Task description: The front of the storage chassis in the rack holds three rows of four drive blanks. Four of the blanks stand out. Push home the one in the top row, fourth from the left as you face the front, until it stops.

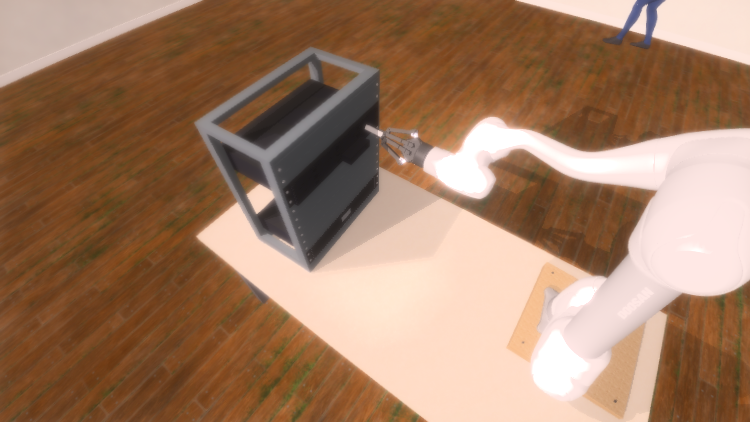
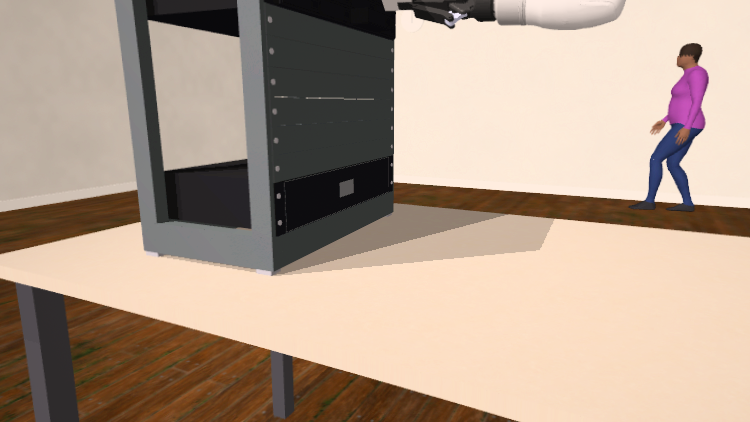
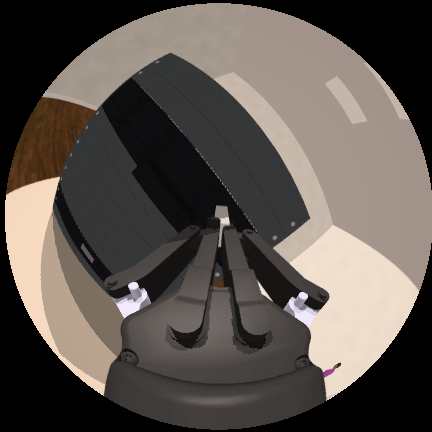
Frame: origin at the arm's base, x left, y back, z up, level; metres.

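Seen in the pictures: gripper, between the fingertips: (image 1: 367,127) (image 2: 384,2) (image 3: 220,214).
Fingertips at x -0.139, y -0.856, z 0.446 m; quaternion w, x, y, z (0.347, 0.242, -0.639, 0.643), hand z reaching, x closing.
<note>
Offsets run from my fingertips to a thing's top centre. "spot": to the spot under its first point. Level surfaces: height alone.
The storage chassis @[spot: dx +0.262, dy -0.042, dz -0.012 m] (image 1: 314,177) (image 2: 340,11) (image 3: 150,135) is a black band across the upper part of the grey rack (image 1: 319,114) (image 2: 258,157). Its blanks are dark and hard to tell apart. A dark block @[dx +0.069, dy -0.046, dz -0.031 m] (image 1: 358,151) (image 3: 160,191) stands out from the lower part of its front, right of the middle; how many blanks form it is unclear. My gripper (image 1: 371,128) (image 2: 389,4) (image 3: 220,214) is shut and empty, its pale fingertips at the upper right end of the chassis front. The top-row fourth blank is not distinct, being dark and partly behind the fingers. Contact cannot be told.
The rack stands on a pale table @[dz -0.480 m] (image 1: 388,293) (image 2: 419,314). Grey panels @[spot: dx +0.160, dy -0.045, dz -0.143 m] (image 1: 335,183) (image 2: 330,120) (image 3: 105,185) lie below the chassis, and another grey panel (image 3: 240,150) lies above it. A black drawer-like unit (image 2: 314,196) is at the bottom. A person (image 2: 687,104) stands beyond the table.
</note>
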